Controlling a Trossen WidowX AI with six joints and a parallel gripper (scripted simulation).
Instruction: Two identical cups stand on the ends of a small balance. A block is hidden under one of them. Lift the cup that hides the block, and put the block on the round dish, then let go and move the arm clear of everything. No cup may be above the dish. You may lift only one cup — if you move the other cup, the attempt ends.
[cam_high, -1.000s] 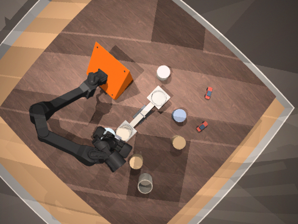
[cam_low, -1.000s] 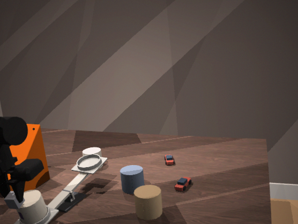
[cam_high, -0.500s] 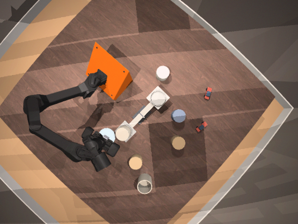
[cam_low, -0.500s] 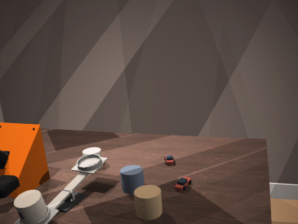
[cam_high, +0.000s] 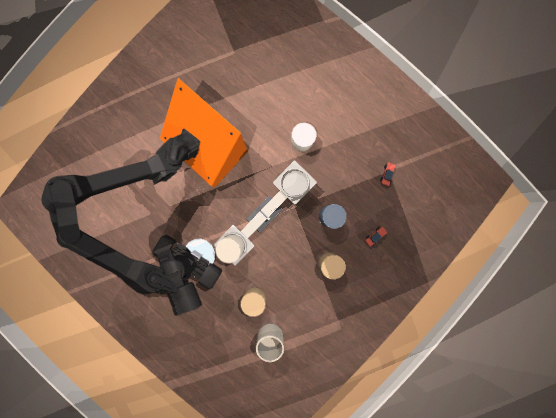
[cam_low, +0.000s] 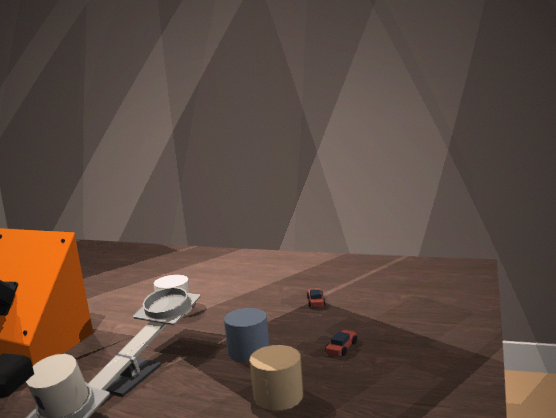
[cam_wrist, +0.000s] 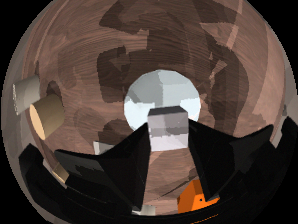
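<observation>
Now: gripper tip 40 mm above the round dish. Round my gripper tip: blue cylinder (360 mm to the left, 250 mm ahead, 10 mm below); then grey block (10 mm above).
</observation>
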